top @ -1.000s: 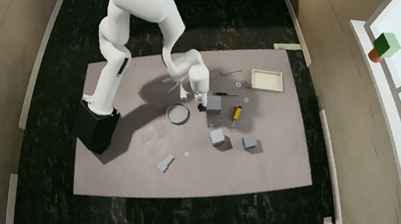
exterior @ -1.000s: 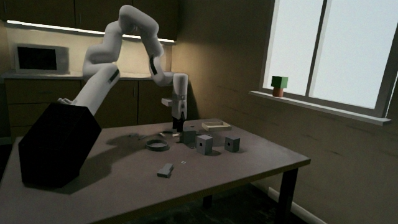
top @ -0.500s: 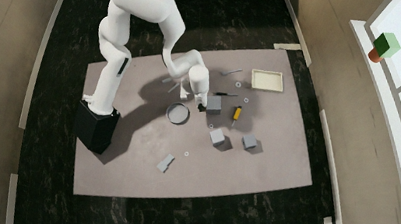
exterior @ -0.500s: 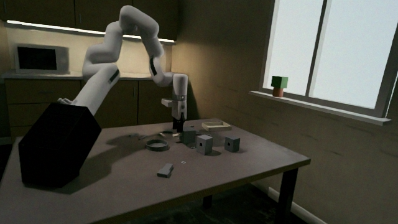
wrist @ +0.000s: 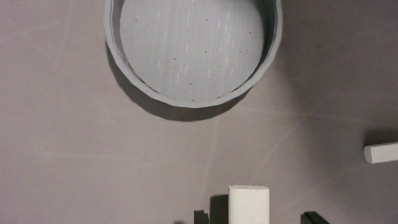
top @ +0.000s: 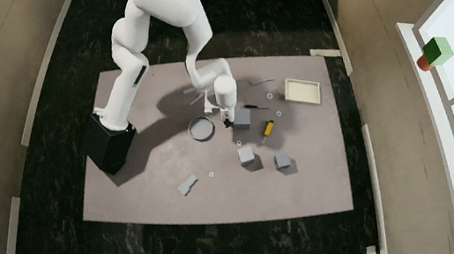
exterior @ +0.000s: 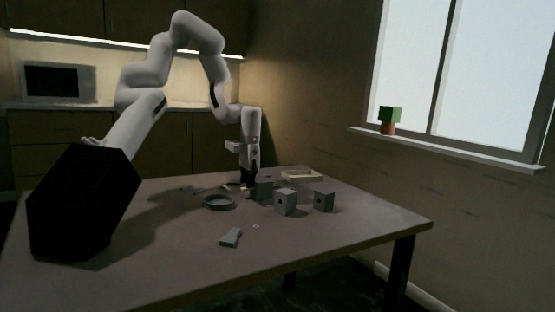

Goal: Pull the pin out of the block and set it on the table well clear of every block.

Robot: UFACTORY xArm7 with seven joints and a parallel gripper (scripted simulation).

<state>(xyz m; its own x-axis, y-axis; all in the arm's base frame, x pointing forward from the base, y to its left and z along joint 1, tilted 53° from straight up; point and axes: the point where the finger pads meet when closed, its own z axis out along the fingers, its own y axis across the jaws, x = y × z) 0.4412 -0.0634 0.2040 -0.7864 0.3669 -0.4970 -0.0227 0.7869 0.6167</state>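
Right now the round grey dish is 12 cm behind my hand, 6 cm below it and 4 cm to the right of it. From my hand the other things lie so: cream tray 35 cm ahead, 16 cm to the left, 6 cm below.
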